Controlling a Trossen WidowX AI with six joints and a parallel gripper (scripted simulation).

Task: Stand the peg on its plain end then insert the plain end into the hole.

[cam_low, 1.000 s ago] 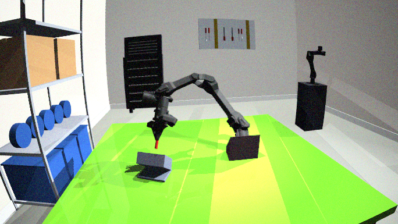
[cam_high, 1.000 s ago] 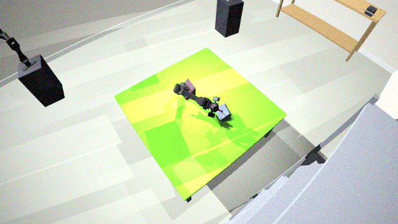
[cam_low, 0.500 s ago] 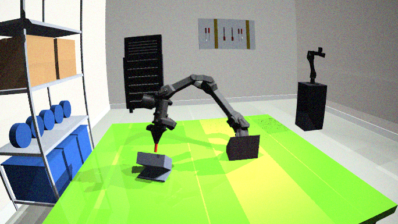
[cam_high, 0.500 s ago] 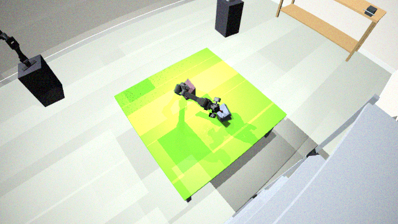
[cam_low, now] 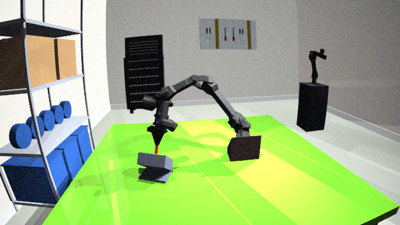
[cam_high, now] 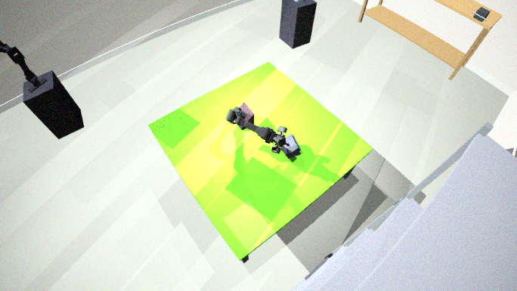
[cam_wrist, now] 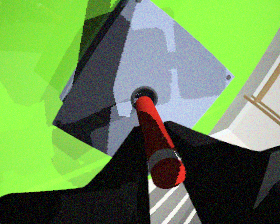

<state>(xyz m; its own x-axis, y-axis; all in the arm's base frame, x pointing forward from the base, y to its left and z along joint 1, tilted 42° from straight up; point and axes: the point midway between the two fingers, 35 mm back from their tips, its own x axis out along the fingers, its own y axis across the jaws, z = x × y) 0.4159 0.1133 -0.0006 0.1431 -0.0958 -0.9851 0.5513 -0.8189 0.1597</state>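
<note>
Right now the grey sloped panel is 60 mm below my gripper tip, 50 mm to the left of it and 10 mm ahead of it. From my gripper tip the other things lie so: red peg (10 mm to the right, 10 mm above).
</note>
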